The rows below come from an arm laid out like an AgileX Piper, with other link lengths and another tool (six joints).
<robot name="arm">
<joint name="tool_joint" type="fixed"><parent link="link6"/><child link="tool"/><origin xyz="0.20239 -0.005 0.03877" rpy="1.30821 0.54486 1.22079"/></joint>
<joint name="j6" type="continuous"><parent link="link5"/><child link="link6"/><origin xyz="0.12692 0 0.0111"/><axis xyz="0.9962 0 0.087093"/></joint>
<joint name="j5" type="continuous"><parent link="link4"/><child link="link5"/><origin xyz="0 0 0"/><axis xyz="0 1 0"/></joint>
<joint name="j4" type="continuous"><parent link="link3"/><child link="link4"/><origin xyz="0.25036 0 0.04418"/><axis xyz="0.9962 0 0.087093"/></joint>
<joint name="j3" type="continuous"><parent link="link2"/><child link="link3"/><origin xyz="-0.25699 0 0.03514"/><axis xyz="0 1 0"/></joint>
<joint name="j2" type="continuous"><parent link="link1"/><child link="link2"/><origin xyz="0 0 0"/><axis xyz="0 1 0"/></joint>
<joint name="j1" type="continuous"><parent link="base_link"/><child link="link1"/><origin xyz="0 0 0.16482"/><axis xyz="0 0 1"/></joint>
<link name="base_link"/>
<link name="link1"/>
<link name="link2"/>
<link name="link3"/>
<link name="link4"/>
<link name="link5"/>
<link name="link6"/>
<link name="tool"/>
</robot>
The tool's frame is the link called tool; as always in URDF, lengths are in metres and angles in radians. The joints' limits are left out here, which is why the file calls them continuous.
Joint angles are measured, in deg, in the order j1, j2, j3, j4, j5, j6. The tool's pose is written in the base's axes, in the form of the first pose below.
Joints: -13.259, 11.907, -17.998, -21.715, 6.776, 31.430
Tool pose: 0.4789 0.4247 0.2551 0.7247 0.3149 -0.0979 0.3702
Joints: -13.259, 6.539, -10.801, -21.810, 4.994, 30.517
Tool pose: 0.4712 0.4322 0.2529 0.7261 0.3114 -0.0928 0.3383
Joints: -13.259, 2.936, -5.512, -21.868, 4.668, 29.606
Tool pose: 0.4705 0.4439 0.2442 0.7225 0.3109 -0.0916 0.3073
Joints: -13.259, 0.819, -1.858, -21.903, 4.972, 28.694
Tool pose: 0.4722 0.4569 0.2330 0.7169 0.3116 -0.0921 0.2808
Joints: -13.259, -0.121, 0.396, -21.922, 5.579, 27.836
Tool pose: 0.4748 0.4695 0.2215 0.7107 0.3125 -0.0934 0.2601
